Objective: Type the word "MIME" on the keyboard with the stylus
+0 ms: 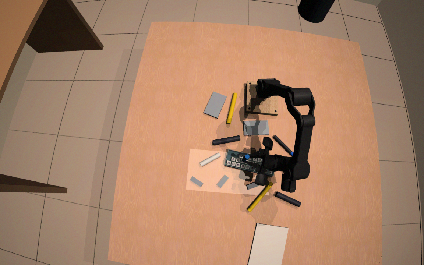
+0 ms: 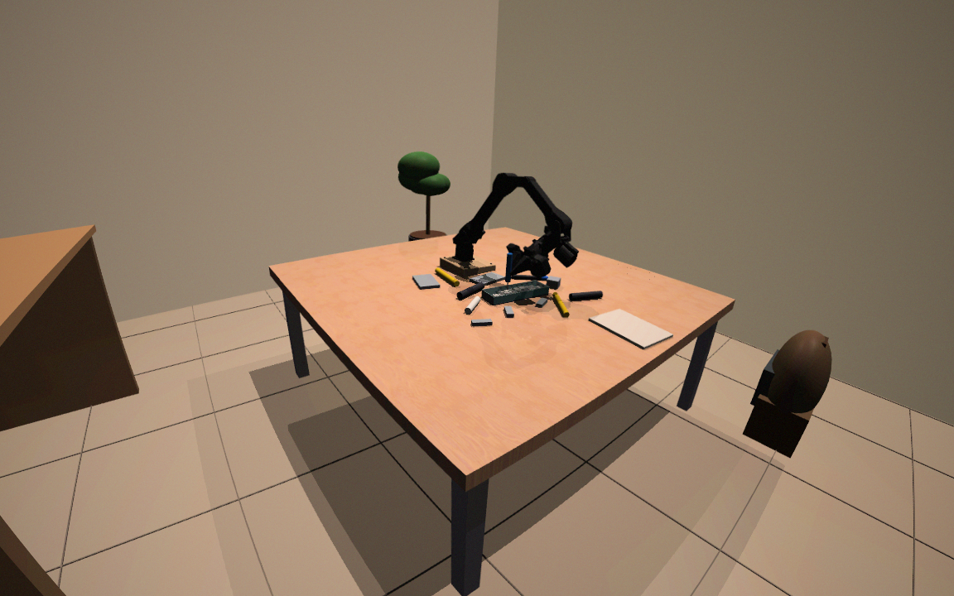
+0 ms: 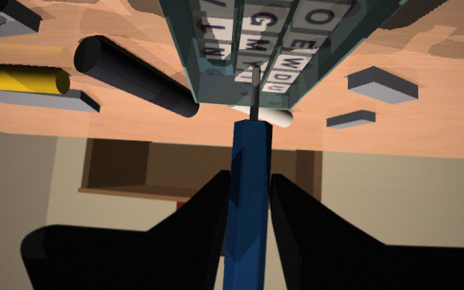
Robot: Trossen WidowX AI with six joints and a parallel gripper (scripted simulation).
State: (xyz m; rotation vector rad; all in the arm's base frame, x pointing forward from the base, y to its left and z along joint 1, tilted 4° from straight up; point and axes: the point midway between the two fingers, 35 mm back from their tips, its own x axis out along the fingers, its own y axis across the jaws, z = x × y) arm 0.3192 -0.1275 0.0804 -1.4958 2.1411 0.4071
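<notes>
Right now the blue stylus is 10 mm below my gripper tip. Also, from my gripper tip: white sheet 400 mm ahead, 60 mm to the left, 80 mm below; grey cube 60 mm ahead, 210 mm to the left, 70 mm below; white cylinder 30 mm behind, 140 mm to the right, 70 mm below.
</notes>
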